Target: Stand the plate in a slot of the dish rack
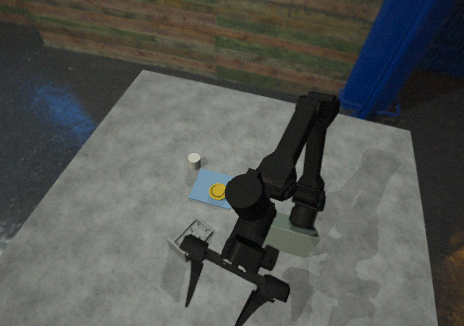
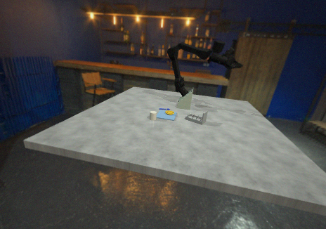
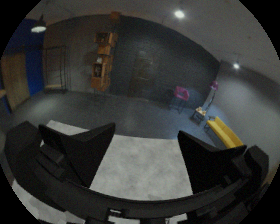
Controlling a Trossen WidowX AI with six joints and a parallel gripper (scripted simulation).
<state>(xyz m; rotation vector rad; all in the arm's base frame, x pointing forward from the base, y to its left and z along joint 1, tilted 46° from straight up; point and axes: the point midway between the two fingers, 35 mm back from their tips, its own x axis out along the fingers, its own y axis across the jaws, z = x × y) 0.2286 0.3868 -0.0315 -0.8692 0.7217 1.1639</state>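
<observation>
Now: gripper tip 44 cm to the left of the yellow plate, 35 cm above it and 6 cm short of it. Round my gripper tip: grey wire dish rack 35 cm below, 25 cm to the right, 11 cm ahead; blue spoon 47 cm to the right, 37 cm below, 4 cm behind; light blue mat 46 cm to the right, 37 cm below, 8 cm ahead.
</observation>
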